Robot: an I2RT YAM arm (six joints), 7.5 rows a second.
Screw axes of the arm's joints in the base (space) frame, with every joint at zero. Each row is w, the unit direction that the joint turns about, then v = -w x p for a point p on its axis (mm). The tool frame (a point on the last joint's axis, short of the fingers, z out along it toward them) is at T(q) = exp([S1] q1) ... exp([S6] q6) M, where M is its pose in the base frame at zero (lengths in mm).
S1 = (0, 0, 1, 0, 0, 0)
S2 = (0, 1, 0, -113.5, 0, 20)
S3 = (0, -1, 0, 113.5, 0, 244)
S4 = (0, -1, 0, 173.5, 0, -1)
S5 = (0, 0, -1, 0, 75, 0)
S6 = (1, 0, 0, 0, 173.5, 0)
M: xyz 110.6 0 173.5 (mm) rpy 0 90 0 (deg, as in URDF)
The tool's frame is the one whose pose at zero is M.
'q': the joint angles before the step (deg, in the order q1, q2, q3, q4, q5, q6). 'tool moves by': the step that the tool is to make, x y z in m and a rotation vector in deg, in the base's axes. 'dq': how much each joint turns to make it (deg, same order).
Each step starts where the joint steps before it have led.
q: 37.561, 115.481, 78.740, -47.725, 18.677, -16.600
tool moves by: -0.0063, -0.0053, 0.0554, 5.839, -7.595, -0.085
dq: -0.056, -8.940, 0.034, 0.597, 0.002, 0.031
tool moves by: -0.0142, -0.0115, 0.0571, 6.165, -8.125, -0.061
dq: -0.074, -9.539, 0.026, 0.644, 0.042, -0.031
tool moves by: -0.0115, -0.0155, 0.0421, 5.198, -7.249, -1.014
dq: -0.895, -7.245, -0.021, 1.693, 0.241, 0.001
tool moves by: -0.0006, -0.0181, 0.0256, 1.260, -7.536, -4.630
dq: -2.101, -4.053, -0.011, 2.843, 4.195, -0.045
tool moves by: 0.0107, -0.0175, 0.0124, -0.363, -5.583, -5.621
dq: -3.254, -0.984, 0.373, 3.408, 4.045, -0.633
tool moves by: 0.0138, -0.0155, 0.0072, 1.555, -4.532, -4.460
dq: -3.459, 0.000, 0.112, 4.589, 1.330, 0.018
